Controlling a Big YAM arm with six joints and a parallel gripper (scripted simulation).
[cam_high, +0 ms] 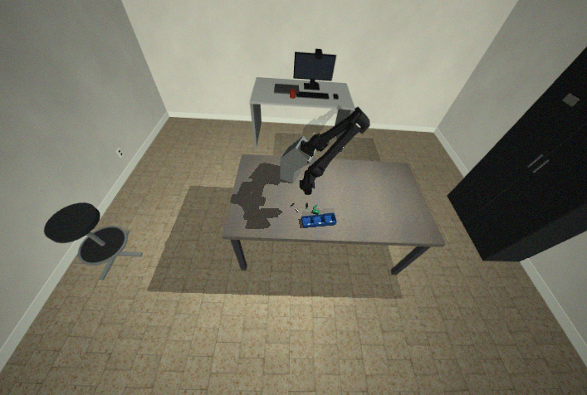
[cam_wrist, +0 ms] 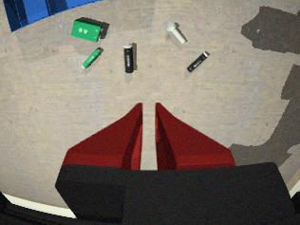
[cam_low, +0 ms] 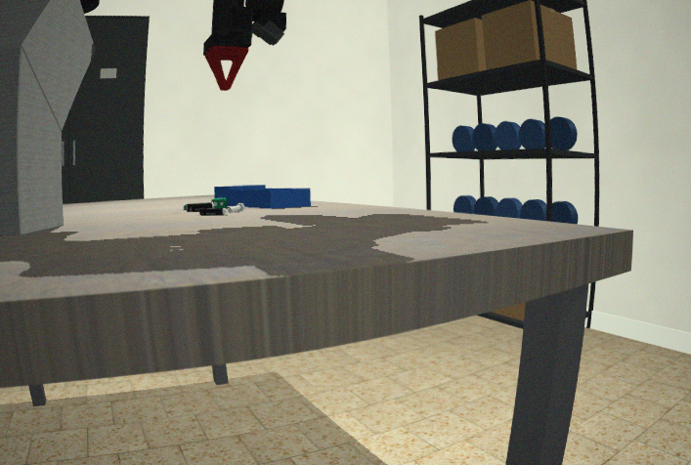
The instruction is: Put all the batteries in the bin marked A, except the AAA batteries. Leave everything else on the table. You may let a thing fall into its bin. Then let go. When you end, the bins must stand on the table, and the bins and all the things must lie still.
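The blue tray is 20 cm below my hand, 12 cm to the left of it and 9 cm ahead of it. Also, from my hand: green 9 V battery (21 cm below, 9 cm to the left, 1 cm ahead); white bolt (21 cm below, 4 cm to the right, 1 cm ahead); thin green battery (21 cm below, 10 cm to the left, 4 cm behind).
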